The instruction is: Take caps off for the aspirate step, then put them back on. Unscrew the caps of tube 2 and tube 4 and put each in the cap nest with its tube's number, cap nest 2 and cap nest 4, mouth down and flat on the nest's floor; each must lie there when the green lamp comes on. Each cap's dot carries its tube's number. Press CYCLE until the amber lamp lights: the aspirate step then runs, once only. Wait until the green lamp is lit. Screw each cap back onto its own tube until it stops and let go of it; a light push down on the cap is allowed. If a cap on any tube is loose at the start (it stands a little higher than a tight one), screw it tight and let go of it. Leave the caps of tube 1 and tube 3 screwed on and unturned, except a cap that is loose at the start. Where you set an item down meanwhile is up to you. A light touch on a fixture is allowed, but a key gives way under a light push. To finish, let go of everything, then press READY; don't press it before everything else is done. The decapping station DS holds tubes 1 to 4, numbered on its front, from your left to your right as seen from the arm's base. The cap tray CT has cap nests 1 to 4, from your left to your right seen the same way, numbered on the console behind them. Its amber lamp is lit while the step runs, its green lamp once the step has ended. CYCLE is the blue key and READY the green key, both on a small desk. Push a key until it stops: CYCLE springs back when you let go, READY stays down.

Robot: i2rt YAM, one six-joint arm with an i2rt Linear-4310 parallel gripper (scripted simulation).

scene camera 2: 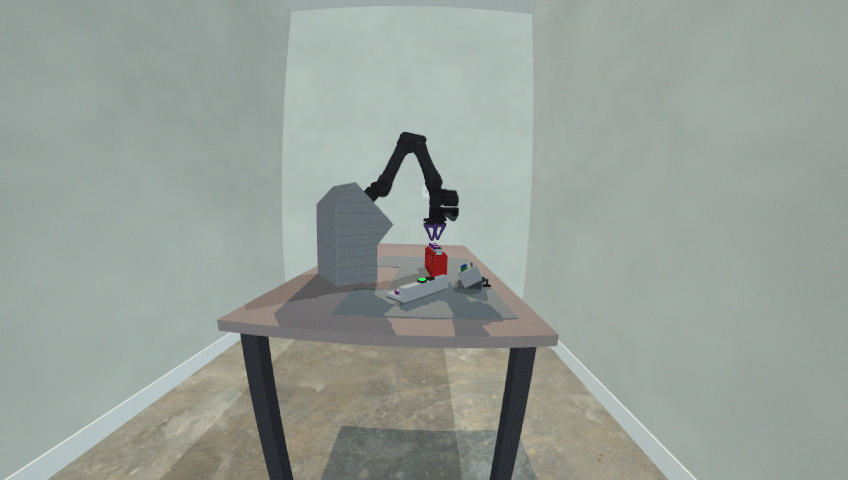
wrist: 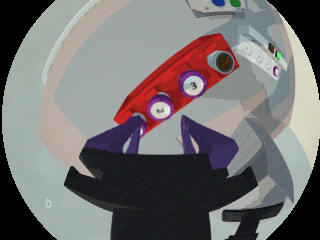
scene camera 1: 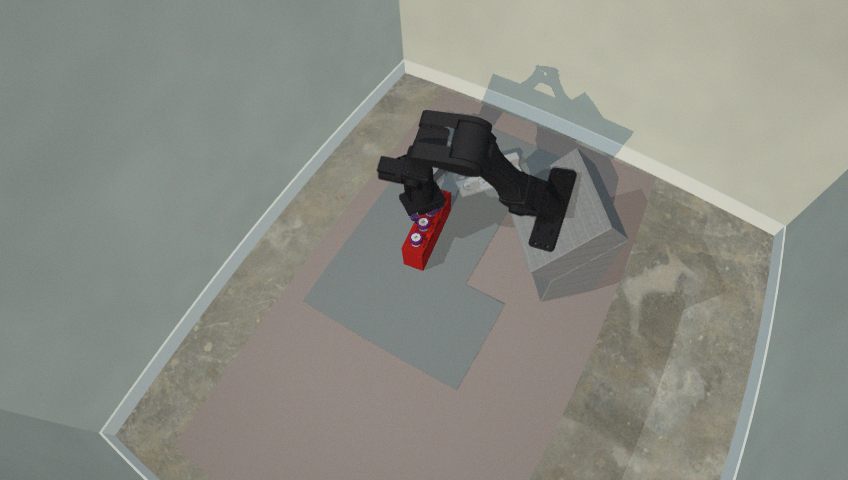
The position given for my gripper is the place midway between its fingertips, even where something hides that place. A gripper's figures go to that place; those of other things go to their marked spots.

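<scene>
My gripper [wrist: 160, 119] is 13 cm from the lens, while a grey mat [wrist: 124, 50] is 26 cm from the lens.
</scene>
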